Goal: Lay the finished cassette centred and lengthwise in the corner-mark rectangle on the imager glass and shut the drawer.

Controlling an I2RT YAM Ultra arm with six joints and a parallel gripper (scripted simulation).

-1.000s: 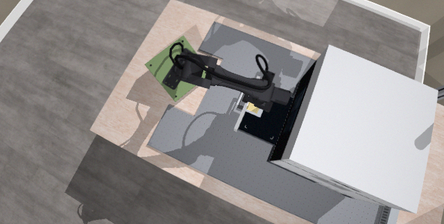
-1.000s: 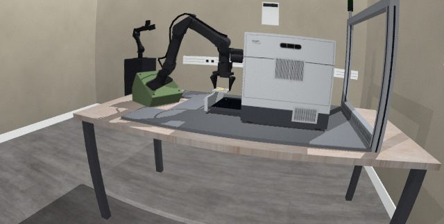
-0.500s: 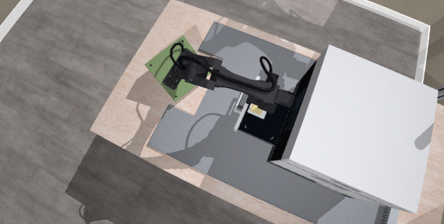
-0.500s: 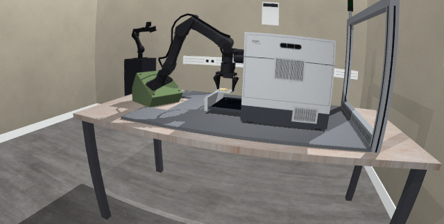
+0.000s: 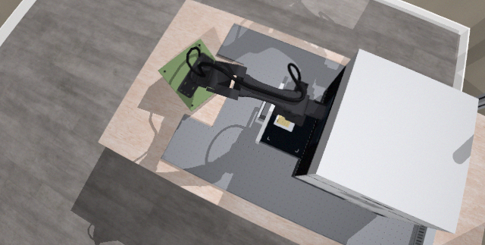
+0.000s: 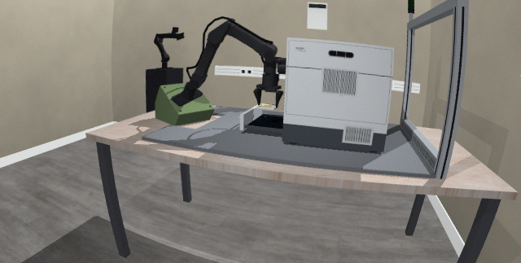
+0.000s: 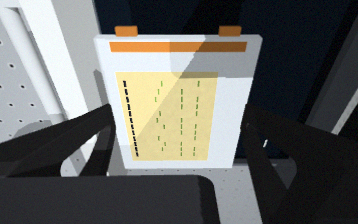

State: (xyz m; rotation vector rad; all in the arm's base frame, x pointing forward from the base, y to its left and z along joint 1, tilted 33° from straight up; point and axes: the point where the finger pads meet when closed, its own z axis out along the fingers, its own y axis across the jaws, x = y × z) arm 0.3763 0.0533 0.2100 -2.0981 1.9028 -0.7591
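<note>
The cassette FINISHED is right at my hand. The rest, counted from my hand: drawer 40 mm ahead, 70 mm below.
</note>
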